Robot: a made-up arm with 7 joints. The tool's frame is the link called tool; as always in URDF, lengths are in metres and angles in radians. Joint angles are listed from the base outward. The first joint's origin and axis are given. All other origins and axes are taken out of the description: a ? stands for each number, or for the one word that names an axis. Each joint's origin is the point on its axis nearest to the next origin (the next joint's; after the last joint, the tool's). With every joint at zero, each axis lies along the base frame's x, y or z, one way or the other. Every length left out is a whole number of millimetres.
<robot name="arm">
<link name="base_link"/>
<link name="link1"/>
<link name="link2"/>
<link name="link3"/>
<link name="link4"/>
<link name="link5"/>
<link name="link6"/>
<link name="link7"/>
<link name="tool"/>
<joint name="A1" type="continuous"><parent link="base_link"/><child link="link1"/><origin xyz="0 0.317 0.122"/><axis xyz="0 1 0"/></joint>
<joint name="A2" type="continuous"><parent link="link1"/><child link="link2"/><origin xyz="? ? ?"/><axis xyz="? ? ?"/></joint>
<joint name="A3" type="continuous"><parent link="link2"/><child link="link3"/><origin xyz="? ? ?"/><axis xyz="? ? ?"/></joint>
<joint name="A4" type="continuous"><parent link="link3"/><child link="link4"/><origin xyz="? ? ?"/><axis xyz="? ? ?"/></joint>
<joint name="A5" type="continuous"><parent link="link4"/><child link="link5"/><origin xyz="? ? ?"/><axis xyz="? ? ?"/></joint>
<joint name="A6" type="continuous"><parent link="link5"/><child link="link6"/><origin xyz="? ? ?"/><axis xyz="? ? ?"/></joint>
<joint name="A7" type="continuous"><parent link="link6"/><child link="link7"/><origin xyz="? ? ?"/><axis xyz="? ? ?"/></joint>
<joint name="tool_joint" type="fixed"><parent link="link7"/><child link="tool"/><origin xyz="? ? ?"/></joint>
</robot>
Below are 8 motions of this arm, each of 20 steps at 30 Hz.
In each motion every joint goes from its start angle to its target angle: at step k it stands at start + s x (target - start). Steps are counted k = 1, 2, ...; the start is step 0. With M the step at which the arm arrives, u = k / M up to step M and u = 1 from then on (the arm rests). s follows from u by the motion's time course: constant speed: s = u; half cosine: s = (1 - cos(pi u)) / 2; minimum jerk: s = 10 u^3 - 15 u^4 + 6 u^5.
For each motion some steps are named. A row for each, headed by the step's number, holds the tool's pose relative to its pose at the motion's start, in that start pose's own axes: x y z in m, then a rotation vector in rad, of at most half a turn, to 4 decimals.
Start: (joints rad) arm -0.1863 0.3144 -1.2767 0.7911 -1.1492 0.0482 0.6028
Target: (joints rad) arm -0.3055 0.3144 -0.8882 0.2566 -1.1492 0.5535 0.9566
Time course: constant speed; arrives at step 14
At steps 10, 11, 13, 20:
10: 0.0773 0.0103 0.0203 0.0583 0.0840 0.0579
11: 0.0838 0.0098 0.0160 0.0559 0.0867 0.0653
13: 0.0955 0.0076 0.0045 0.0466 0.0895 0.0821
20: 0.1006 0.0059 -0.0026 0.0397 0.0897 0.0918

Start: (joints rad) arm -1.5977 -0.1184 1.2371 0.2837 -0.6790 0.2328 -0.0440
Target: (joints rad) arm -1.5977 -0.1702 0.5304 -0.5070 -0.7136 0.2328 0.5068
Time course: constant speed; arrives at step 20
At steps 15, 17, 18, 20:
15: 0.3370 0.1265 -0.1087 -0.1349 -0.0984 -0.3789
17: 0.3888 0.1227 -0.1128 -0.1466 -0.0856 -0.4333
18: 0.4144 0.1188 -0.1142 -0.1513 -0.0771 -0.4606
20: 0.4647 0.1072 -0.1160 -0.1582 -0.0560 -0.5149

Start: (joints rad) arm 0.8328 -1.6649 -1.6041 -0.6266 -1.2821 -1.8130 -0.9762
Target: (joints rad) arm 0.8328 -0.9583 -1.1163 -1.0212 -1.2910 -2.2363 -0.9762
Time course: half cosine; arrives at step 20
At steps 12, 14, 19, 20:
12: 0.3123 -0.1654 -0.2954 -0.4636 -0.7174 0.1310
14: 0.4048 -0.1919 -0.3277 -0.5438 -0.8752 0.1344
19: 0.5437 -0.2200 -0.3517 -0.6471 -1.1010 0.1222
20: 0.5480 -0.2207 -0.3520 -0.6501 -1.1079 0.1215

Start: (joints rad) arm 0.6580 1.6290 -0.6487 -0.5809 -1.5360 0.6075 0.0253
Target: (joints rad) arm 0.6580 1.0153 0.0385 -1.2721 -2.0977 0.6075 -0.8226
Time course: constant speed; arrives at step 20
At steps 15, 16, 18, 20:
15: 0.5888 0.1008 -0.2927 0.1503 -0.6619 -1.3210
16: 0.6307 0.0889 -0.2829 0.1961 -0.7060 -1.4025
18: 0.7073 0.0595 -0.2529 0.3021 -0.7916 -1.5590
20: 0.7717 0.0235 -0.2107 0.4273 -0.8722 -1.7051

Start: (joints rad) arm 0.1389 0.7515 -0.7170 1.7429 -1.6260 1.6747 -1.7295
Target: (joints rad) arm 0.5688 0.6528 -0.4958 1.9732 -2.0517 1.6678 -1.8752
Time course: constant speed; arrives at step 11
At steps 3, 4, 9, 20:
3: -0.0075 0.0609 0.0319 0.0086 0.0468 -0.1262
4: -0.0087 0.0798 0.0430 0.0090 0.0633 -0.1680
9: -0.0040 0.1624 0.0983 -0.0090 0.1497 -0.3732
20: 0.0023 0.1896 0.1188 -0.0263 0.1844 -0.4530

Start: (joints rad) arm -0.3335 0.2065 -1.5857 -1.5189 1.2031 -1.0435 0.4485
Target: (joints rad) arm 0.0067 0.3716 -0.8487 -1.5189 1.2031 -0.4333 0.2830
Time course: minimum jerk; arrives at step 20
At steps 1, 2, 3, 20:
1: 0.0001 0.0000 0.0004 0.0004 -0.0010 -0.0006
2: 0.0008 0.0001 0.0029 0.0027 -0.0076 -0.0046
3: 0.0024 0.0005 0.0089 0.0086 -0.0237 -0.0143
20: -0.0597 0.0369 0.3101 0.4734 -0.9401 -0.3133

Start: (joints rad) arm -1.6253 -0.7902 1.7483 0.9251 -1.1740 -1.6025 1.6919
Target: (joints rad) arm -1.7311 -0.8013 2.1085 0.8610 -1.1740 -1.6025 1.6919
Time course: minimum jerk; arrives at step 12
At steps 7, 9, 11, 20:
7: -0.0491 -0.0196 0.0446 0.0510 0.1188 0.1605
9: -0.0664 -0.0298 0.0620 0.0686 0.1622 0.2207
11: -0.0732 -0.0344 0.0692 0.0755 0.1797 0.2451
20: -0.0736 -0.0347 0.0695 0.0759 0.1806 0.2464

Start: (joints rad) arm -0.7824 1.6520 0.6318 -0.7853 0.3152 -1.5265 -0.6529
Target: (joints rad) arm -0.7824 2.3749 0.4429 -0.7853 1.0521 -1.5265 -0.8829
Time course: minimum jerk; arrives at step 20
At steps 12, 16, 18, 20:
12: 0.0639 0.0691 -0.1499 -0.1403 0.4670 -0.7645
16: 0.0622 0.0601 -0.2436 -0.2678 0.6340 -1.0307
18: 0.0583 0.0565 -0.2629 -0.2969 0.6646 -1.0791
20: 0.0575 0.0558 -0.2663 -0.3021 0.6699 -1.0874

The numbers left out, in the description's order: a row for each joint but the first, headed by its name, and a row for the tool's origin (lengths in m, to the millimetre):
A2: xyz 0.226 0 0.058, axis 1 0 0
A3: xyz 0 -0.021 0.306, axis 0 0 1
A4: xyz -0.09 -0.056 0, axis 1 0 0
A5: xyz 0 0.067 0.386, axis 0 -1 0
A6: xyz 0.143 0 0.028, axis 1 0 0
A7: xyz 0 0.258 -0.066, axis 0 0 1
tool: xyz -0.217 0.067 0

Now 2 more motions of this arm.
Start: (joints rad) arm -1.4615 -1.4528 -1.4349 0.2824 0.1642 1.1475 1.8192
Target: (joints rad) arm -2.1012 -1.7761 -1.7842 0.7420 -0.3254 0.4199 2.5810
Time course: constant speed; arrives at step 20
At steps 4, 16, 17, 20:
4: -0.0206 0.0043 0.0596 -0.1370 0.1188 0.0930
16: -0.0651 0.0981 0.1749 -0.3781 0.4797 0.3742
17: -0.0680 0.1080 0.1775 -0.3874 0.5106 0.3997
20: -0.0766 0.1362 0.1778 -0.4055 0.6054 0.4789

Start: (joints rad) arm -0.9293 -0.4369 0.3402 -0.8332 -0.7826 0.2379 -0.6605
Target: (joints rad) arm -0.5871 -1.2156 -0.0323 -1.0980 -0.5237 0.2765 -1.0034
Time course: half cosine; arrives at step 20
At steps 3, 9, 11, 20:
3: 0.0012 0.0392 -0.0074 -0.0388 -0.0200 -0.0459
9: 0.0298 0.2761 -0.1179 -0.2828 -0.2146 -0.3383
11: 0.0540 0.3562 -0.1897 -0.3738 -0.3271 -0.4524
20: 0.1577 0.4960 -0.4127 -0.5640 -0.7065 -0.7229

